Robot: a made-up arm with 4 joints.
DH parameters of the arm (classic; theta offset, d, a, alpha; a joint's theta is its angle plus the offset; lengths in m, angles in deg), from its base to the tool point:
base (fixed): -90 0.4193 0.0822 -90
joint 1: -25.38 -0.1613 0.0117 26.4
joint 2: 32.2 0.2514 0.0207 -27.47
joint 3: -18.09 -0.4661 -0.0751 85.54
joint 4: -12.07 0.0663 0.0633 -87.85
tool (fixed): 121.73 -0.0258 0 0
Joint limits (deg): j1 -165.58..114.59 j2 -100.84..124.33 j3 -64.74..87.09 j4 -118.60..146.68
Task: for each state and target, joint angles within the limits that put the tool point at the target. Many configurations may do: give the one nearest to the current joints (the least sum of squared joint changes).
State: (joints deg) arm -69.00 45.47 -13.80 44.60
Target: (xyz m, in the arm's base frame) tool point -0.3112 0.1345 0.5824
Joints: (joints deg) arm -117.43 44.47 0.21 30.51
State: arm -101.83 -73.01 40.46 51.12
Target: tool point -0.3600 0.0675 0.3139
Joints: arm -86.91 -54.08 53.99 65.33
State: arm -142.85 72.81 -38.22 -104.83
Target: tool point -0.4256 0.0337 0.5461
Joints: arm -112.54 52.11 -49.74 -89.93
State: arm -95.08 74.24 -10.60 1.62
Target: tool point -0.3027 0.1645 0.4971
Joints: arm -139.38 51.16 -20.13 38.96
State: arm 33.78 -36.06 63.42 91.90
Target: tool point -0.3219 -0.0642 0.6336
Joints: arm 38.89 -52.13 64.44 124.22
